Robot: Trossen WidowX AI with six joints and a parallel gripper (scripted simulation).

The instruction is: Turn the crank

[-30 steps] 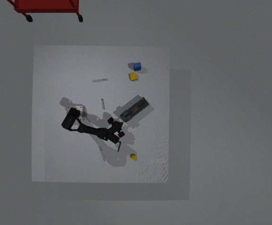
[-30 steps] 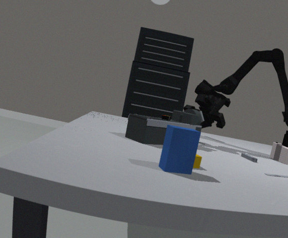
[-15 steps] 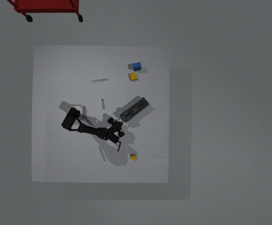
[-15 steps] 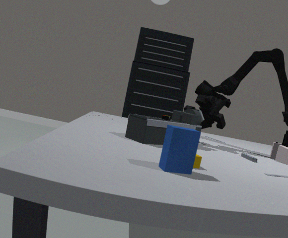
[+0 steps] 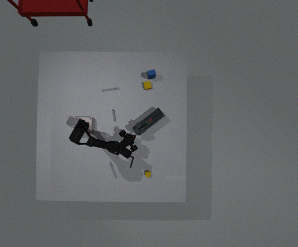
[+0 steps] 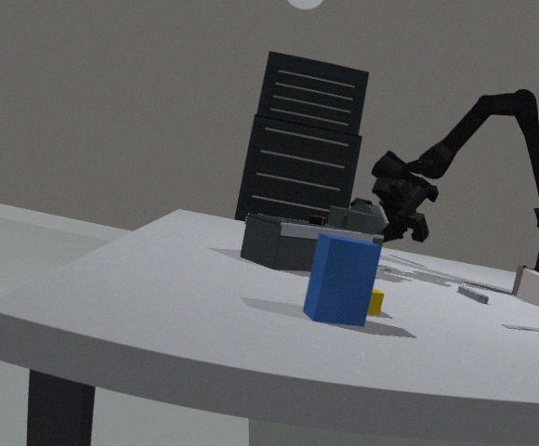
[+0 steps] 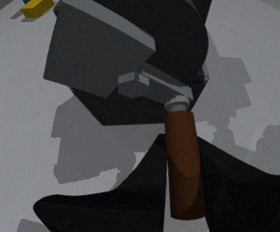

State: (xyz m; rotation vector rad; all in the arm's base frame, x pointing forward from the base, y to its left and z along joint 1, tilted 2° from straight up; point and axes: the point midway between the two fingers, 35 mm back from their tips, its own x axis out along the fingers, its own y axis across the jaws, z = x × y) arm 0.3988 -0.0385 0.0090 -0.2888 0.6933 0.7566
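Now: the brown crank handle 20 mm above my gripper tip, 10 mm to the right of it and 10 mm behind it. Also, from my gripper tip: red pointer: 150 mm to the left, 110 mm ahead, 40 mm above; then black hex key: 210 mm to the right, 40 mm below; then yellow block: 440 mm to the left, 40 mm ahead, 30 mm below.
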